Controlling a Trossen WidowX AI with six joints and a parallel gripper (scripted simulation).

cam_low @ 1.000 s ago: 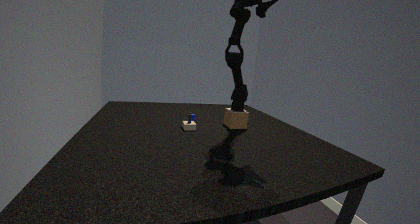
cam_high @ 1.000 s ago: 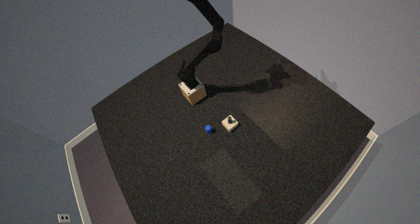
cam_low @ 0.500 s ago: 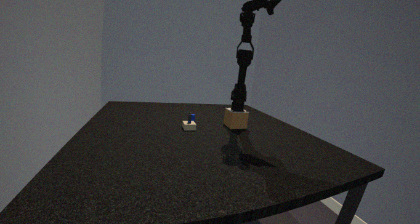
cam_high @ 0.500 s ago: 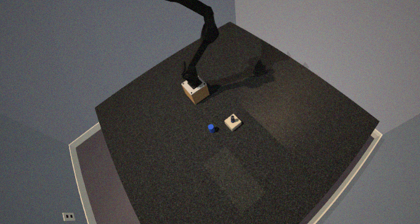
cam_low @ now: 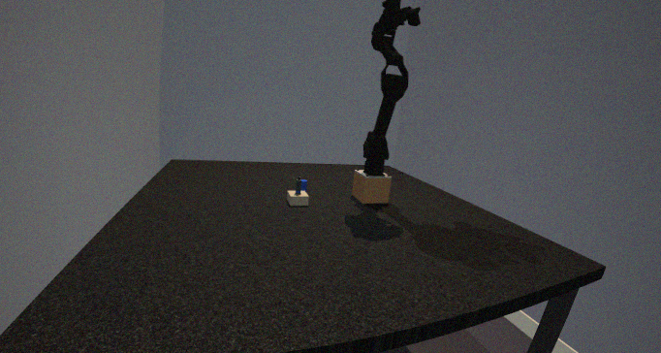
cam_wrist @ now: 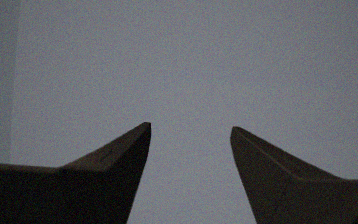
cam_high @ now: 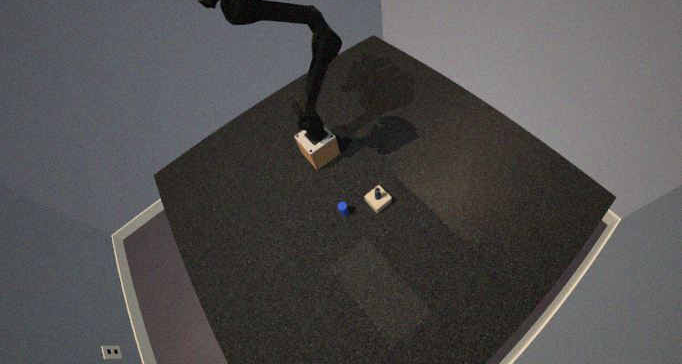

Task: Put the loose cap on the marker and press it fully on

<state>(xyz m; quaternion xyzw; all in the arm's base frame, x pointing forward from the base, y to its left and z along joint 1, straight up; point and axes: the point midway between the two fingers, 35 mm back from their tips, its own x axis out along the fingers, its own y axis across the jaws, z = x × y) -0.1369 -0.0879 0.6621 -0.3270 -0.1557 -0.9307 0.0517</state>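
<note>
The blue cap lies 76 cm below my gripper tip and 41 cm ahead of it. Round my gripper tip: holder block 77 cm below, 46 cm ahead, 10 cm to the left.
</note>
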